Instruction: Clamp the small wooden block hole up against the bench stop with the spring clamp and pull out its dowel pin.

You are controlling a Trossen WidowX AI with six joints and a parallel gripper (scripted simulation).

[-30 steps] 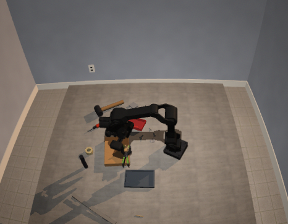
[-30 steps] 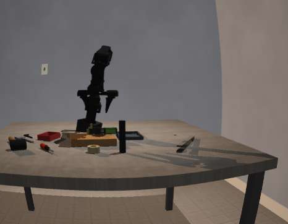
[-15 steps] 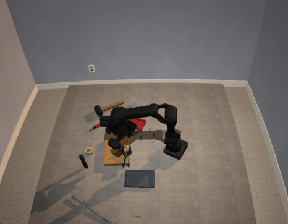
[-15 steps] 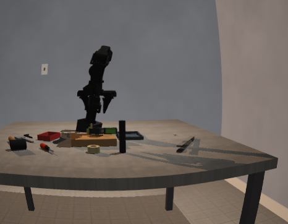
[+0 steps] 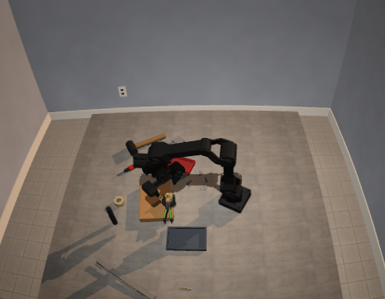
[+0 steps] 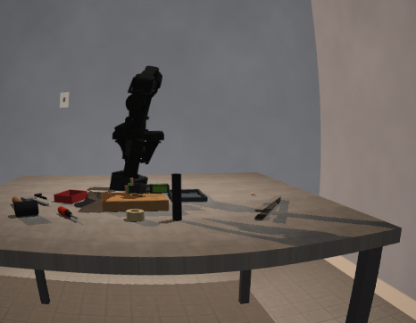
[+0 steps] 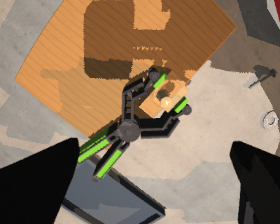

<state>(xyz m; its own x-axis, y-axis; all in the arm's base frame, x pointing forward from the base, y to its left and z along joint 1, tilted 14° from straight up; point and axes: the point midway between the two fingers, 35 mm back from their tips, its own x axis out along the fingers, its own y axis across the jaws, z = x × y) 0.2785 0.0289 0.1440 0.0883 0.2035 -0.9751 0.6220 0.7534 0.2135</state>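
Right now my hand is 2 cm to the left of the dowel pin and 11 cm above it. Also, from my hand: wooden board (6 cm ahead, 1 cm to the right, 15 cm below); bench stop (1 cm behind, 3 cm to the right, 12 cm below); small wooden block (2 cm to the right, 12 cm below).
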